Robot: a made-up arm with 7 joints. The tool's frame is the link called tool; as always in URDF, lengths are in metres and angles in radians. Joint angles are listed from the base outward. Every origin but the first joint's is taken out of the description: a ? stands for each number. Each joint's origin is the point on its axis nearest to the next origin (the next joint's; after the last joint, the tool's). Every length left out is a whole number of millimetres.
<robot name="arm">
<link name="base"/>
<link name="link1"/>
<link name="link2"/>
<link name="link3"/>
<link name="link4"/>
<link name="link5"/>
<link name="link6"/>
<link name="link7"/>
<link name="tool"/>
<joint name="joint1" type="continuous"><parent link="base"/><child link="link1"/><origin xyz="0 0 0" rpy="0 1.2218 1.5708"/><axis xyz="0 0 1"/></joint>
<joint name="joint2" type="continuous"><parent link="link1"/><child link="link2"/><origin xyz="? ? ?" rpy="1.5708 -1.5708 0"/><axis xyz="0 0 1"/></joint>
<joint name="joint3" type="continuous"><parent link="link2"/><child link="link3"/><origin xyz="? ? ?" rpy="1.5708 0 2.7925"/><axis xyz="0 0 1"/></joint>
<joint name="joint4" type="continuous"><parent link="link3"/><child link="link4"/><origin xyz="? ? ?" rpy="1.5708 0 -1.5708"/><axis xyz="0 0 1"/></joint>
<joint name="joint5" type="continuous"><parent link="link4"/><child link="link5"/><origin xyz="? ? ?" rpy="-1.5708 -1.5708 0"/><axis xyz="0 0 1"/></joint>
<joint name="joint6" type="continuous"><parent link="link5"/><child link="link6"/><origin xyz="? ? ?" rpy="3.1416 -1.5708 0"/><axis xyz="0 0 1"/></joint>
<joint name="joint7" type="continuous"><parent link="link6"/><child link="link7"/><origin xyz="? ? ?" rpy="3.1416 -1.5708 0"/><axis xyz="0 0 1"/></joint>
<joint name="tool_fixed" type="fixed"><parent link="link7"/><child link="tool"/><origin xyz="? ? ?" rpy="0 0 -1.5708"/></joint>
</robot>
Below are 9 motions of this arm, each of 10 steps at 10 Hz.
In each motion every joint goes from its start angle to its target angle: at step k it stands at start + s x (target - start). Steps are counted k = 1, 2, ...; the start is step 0. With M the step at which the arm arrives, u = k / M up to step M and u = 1 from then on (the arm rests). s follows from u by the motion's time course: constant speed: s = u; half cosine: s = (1 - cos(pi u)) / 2; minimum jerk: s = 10 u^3 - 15 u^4 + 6 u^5.
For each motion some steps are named. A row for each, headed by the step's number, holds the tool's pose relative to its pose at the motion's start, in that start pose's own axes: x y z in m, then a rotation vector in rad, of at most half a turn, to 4 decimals.
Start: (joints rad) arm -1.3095 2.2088 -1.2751 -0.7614 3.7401 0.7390 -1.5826
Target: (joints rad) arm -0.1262 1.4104 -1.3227 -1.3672 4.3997 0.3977 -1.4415
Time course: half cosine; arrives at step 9
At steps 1, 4, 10:
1: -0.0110 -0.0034 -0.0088 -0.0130 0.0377 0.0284
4: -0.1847 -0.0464 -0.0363 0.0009 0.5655 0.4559
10: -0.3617 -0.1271 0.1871 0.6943 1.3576 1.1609

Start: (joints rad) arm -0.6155 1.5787 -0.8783 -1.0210 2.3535 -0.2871 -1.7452
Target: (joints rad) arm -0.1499 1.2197 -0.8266 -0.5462 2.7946 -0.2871 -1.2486
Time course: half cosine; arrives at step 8
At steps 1, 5, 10:
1: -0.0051 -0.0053 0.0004 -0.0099 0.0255 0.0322
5: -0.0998 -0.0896 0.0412 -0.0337 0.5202 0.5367
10: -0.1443 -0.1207 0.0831 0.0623 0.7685 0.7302

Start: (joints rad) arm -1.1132 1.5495 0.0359 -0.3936 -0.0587 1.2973 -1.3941
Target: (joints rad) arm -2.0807 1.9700 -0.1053 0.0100 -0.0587 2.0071 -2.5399
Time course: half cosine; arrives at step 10
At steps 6, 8, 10:
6: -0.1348 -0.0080 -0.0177 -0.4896 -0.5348 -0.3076
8: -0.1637 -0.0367 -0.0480 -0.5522 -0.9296 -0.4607
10: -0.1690 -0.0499 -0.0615 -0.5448 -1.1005 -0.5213

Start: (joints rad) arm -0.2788 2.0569 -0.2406 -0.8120 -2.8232 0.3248 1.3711
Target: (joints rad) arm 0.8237 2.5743 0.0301 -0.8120 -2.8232 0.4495 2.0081
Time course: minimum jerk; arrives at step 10
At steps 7, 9, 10:
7: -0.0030 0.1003 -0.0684 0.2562 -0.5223 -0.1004
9: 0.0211 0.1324 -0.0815 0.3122 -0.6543 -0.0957
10: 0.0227 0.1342 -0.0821 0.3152 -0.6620 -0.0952

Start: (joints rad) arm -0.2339 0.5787 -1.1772 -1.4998 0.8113 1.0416 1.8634
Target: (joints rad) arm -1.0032 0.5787 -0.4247 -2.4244 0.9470 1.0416 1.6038
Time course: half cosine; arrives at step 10
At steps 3, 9, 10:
3: -0.0078 -0.0532 0.0757 -0.3211 0.0177 -0.1658
9: -0.1086 -0.0220 0.3320 -1.4161 -0.1503 -1.1277
10: -0.1118 -0.0164 0.3362 -1.4468 -0.1628 -1.1648

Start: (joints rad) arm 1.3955 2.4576 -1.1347 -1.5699 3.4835 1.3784 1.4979
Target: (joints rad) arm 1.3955 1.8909 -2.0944 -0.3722 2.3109 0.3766 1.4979
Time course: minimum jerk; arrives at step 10
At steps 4, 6, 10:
4: 0.0680 -0.0229 0.0507 -0.5284 -0.4921 0.1295
6: 0.1172 -0.0250 0.0923 -0.8828 -1.2962 0.0698
10: 0.1211 -0.0296 0.1057 -0.8798 -2.0529 -0.3212

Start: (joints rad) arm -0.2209 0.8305 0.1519 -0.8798 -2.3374 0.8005 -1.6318
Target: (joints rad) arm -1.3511 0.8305 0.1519 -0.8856 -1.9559 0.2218 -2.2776
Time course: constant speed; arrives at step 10
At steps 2, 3, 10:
2: -0.0446 -0.0225 -0.0611 -0.0585 -0.0404 0.0659
3: -0.0654 -0.0400 -0.0898 -0.0856 -0.0503 0.1029
10: -0.1592 -0.2530 -0.2257 -0.3320 0.0734 0.3596

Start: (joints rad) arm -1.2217 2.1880 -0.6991 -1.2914 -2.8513 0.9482 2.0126
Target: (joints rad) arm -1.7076 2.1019 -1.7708 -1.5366 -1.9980 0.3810 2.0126
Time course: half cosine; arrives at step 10
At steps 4, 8, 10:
4: 0.0550 -0.0222 0.0050 -0.1609 0.1542 0.3671
8: 0.1489 -0.0361 0.0142 -0.5531 0.2959 1.0008
10: 0.1645 -0.0356 0.0162 -0.6358 0.3041 1.1094

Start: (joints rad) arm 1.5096 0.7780 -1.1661 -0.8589 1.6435 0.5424 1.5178
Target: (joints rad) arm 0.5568 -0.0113 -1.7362 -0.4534 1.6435 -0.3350 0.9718
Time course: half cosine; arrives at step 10
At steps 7, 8, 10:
7: -0.2789 -0.1162 0.0307 -0.9944 0.0610 -1.1528
8: -0.3185 -0.1172 0.0467 -1.1679 0.0500 -1.3196
10: -0.3517 -0.1143 0.0615 -1.3261 0.0387 -1.4612

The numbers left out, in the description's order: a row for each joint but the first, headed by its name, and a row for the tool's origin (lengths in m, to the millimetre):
joint2: 0 0 0
joint3: -0.077 -0.212 0
joint4: 0 0.025 0
joint5: 0.023 -0.191 0
joint6: 0 0 0
joint7: 0 0 0
tool: 0 0 0

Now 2 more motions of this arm.
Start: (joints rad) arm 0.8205 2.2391 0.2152 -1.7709 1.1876 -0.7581 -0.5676
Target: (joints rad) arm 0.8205 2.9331 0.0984 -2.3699 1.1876 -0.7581 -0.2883
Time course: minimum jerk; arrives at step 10
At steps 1, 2, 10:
1: 0.0010 -0.0002 -0.0013 -0.0071 -0.0050 0.0030
2: 0.0068 -0.0019 -0.0083 -0.0485 -0.0329 0.0208
10: 0.1205 -0.0632 -0.0623 -0.9436 -0.2659 0.3978

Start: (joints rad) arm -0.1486 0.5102 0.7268 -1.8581 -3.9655 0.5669 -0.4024
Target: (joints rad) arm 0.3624 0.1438 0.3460 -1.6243 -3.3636 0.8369 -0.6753
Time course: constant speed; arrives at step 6
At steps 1, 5, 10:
1: -0.0205 0.0186 0.0267 0.0609 0.0212 0.1332
5: -0.1152 0.0414 0.1526 0.2481 -0.1217 0.6152
10: -0.1410 0.0337 0.1839 0.2854 -0.2112 0.7089

